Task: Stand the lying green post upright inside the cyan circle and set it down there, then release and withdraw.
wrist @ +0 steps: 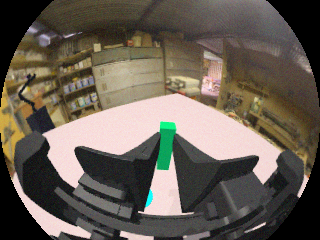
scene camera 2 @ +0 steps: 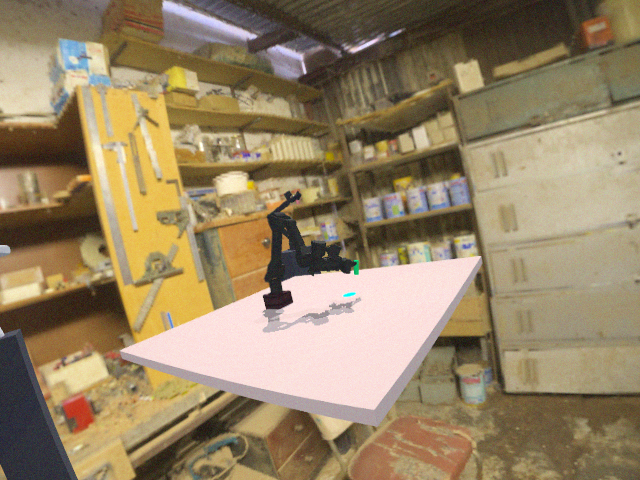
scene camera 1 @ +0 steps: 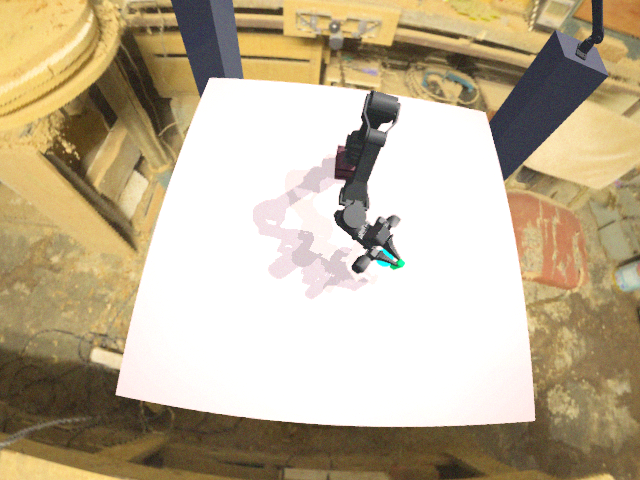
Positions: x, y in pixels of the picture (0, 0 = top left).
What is my gripper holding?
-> A green post.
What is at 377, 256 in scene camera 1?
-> My gripper.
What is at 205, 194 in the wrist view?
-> My gripper.
